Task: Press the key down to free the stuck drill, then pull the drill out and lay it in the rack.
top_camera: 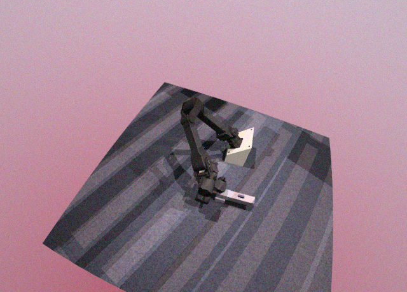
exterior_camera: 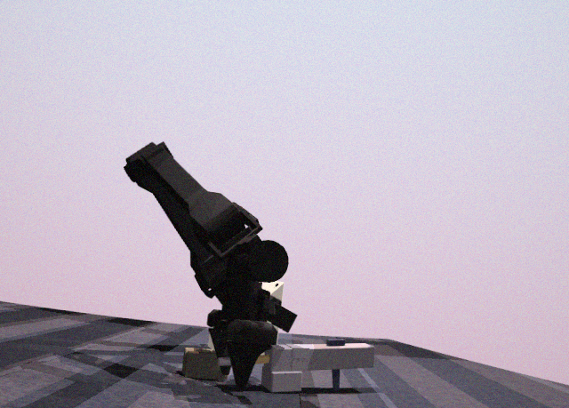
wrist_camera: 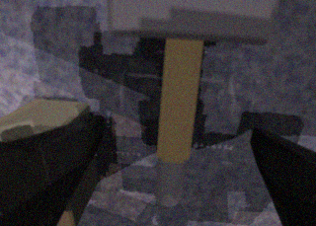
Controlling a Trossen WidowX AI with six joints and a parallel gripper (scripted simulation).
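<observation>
Right now my gripper tip is 40 mm to the right of the drill, 40 mm below it and 10 mm past it. The rest, counted from my gripper tip: pale housing block: 140 mm to the left, 40 mm above, 20 mm behind; tan block: 70 mm behind, 40 mm to the right, 10 mm above; dark blue key: 170 mm to the left, 40 mm above, 20 mm behind.
</observation>
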